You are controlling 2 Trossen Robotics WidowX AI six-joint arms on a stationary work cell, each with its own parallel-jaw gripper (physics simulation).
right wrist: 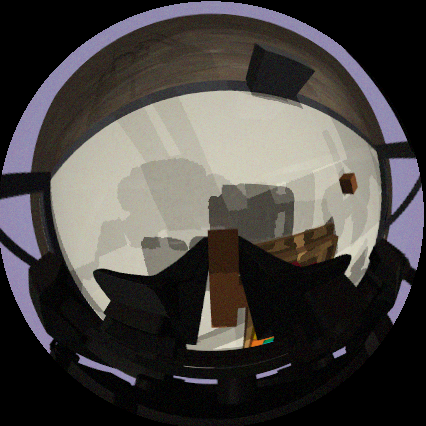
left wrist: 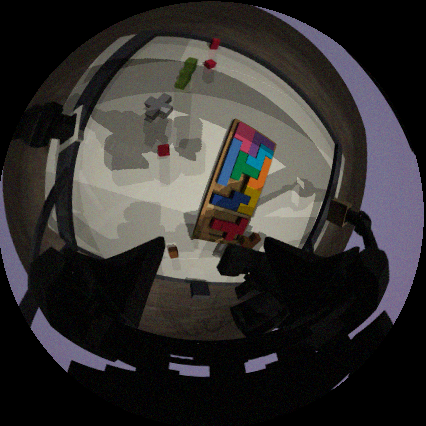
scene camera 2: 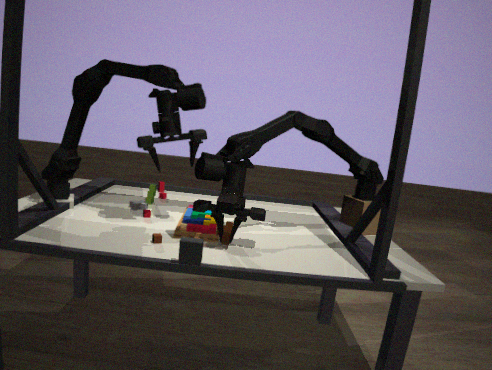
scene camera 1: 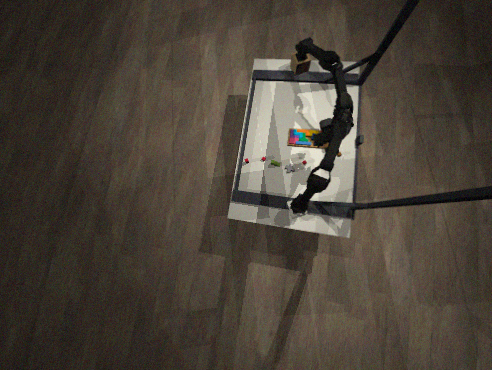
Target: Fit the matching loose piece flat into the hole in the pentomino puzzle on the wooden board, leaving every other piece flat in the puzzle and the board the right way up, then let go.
My left gripper is open and holds nothing. Also in view: a wooden puzzle board.
